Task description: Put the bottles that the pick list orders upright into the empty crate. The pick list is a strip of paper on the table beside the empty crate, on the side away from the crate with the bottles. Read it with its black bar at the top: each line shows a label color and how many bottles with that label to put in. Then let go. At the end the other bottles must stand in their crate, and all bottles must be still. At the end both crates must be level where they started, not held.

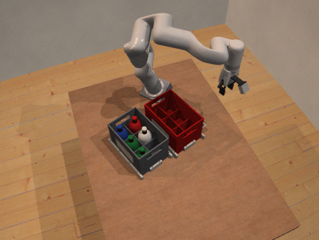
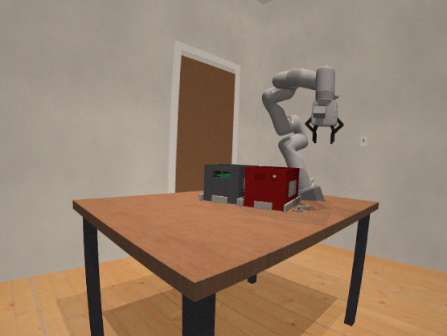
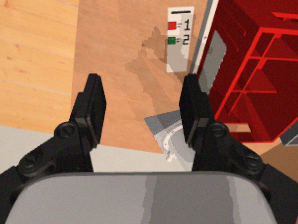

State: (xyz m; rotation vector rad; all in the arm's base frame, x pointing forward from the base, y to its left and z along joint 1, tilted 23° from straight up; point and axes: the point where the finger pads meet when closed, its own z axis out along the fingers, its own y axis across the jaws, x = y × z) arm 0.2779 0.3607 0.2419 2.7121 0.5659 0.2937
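My hand is 80 mm past the red bottle, 470 mm to the left of it and 220 mm above it. Round my hand: white bottle: 440 mm to the right, 220 mm below; red crate: 50 mm behind, 270 mm to the right, 220 mm below; pick list: 80 mm behind, 130 mm to the right, 300 mm below.
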